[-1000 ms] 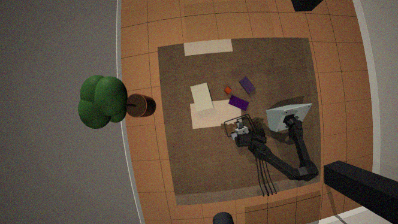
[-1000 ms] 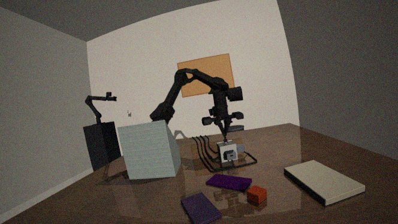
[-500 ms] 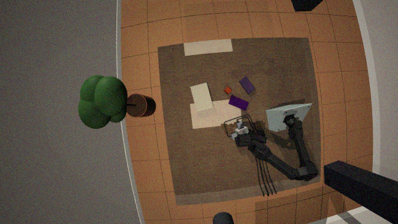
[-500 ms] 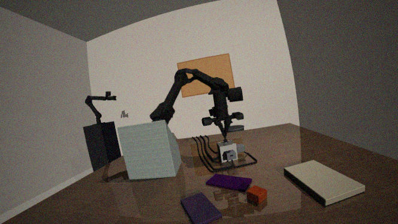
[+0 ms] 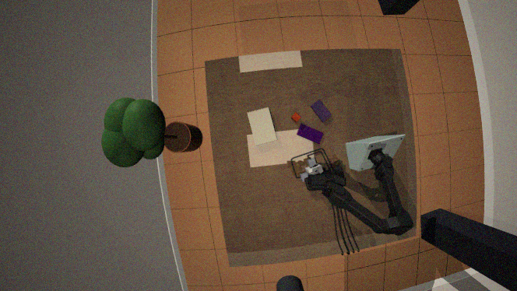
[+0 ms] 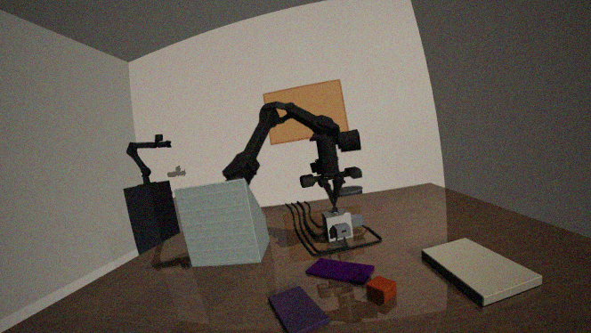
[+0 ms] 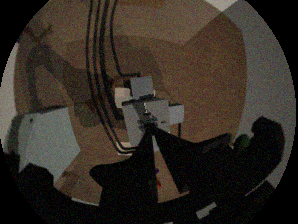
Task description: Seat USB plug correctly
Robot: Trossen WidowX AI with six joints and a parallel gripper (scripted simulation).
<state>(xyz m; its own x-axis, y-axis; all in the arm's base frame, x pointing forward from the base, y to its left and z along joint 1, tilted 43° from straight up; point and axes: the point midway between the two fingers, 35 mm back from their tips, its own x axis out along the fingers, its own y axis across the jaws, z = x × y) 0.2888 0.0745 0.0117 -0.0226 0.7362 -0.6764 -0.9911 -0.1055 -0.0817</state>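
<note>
Now: gripper tip 2 cm above the dark USB plug. Also, from my gripper tip: orange block (33 cm to the right, 9 cm below, 4 cm ahead); cream book (32 cm to the right, 24 cm ahead, 10 cm below).
</note>
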